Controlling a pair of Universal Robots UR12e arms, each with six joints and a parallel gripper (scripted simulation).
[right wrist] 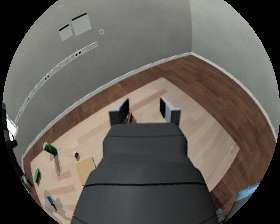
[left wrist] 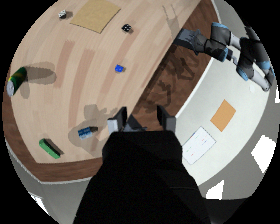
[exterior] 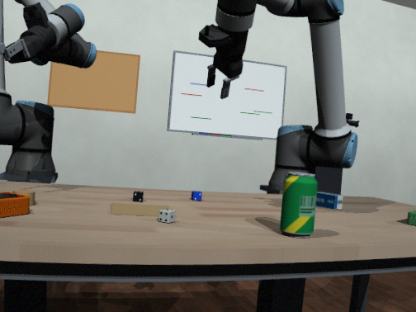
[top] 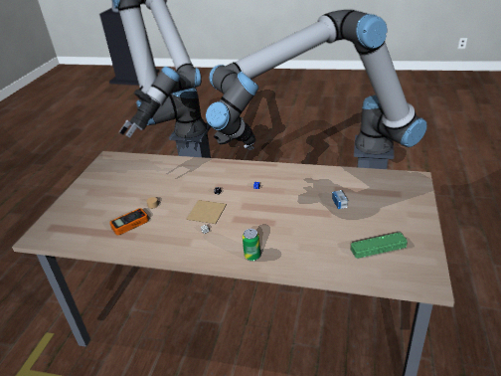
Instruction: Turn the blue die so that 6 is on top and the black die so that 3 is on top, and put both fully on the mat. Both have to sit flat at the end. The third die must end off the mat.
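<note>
My right hand is 360 mm to the right of the black die, 330 mm above it and 80 mm past it. The rest, counted from my right hand: white die 400 mm to the left, 330 mm below, 190 mm ahead; tan mat 360 mm to the left, 340 mm below, 70 mm ahead; wooden cylinder 330 mm below, 90 mm to the left, 70 mm ahead.
</note>
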